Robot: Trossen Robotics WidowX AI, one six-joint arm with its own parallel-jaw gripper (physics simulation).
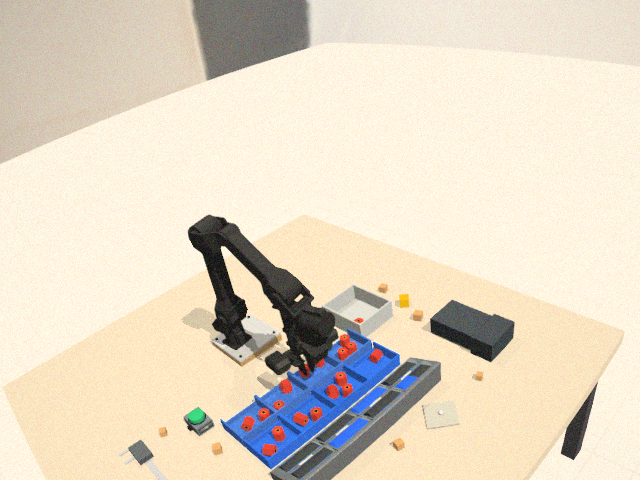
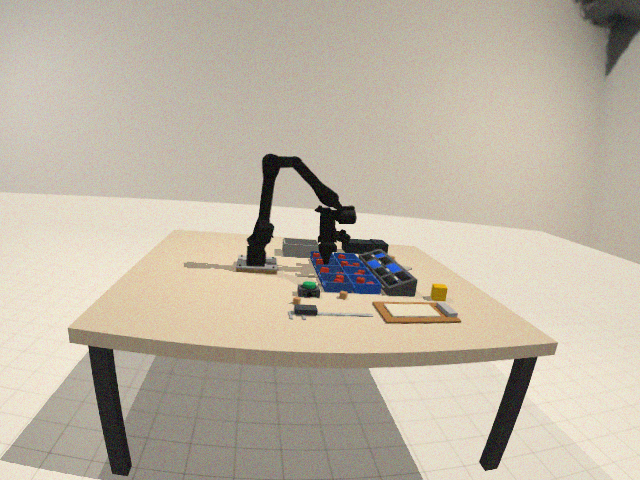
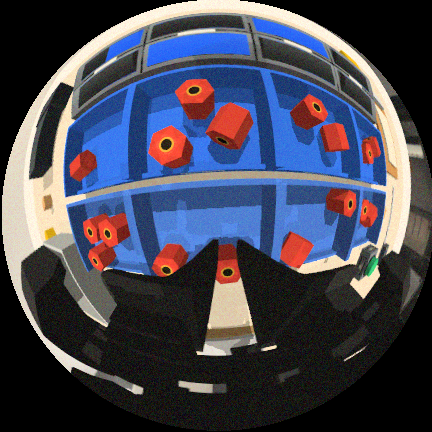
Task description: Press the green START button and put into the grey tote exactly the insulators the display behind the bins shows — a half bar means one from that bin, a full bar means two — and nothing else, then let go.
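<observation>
My gripper is low at the row of blue bins nearest the arm base, shut on a red insulator. The fingers hide part of it. Other red insulators stand or lie in the bins. The grey tote has a red insulator inside. The green START button is at the bins' other end. The grey display behind the bins shows blue bars of differing lengths.
A dark box stands beyond the tote end. A caliper and a clipboard lie past the button end. Small orange cubes and a pale plate lie around the bins and display.
</observation>
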